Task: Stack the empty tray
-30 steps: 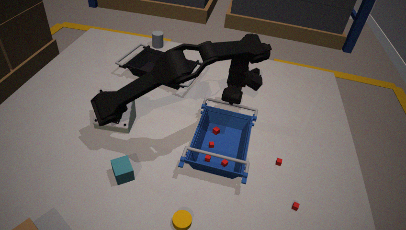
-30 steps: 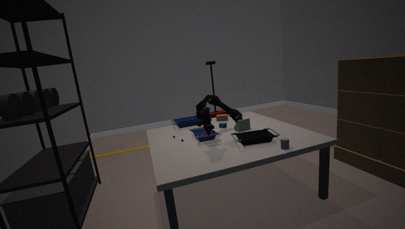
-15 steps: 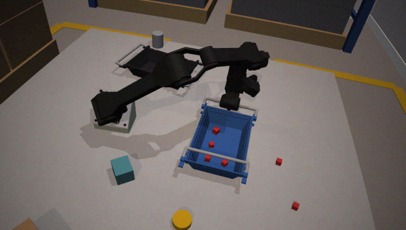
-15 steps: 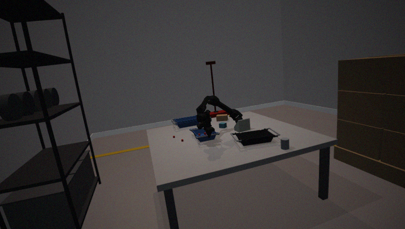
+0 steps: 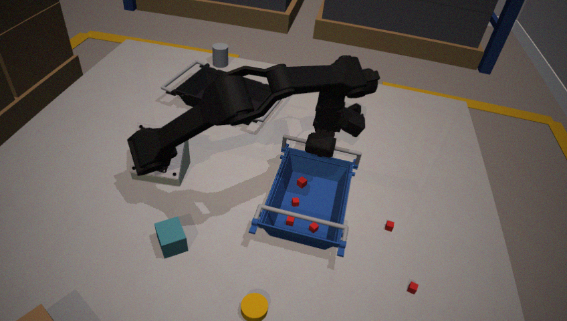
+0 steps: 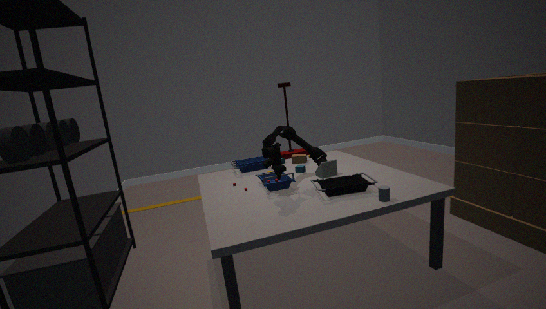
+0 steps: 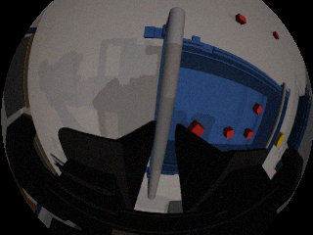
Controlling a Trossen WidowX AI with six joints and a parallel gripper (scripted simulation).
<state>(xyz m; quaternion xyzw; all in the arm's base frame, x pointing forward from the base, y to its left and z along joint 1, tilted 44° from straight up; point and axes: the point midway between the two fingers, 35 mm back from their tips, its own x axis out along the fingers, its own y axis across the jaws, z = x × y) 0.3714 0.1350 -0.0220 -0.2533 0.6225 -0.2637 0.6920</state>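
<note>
The black tray is 310 mm behind my gripper tip, 230 mm to the left of it and 30 mm below it. Round my gripper tip: grey cylinder: 410 mm behind, 470 mm to the left, 40 mm below.
</note>
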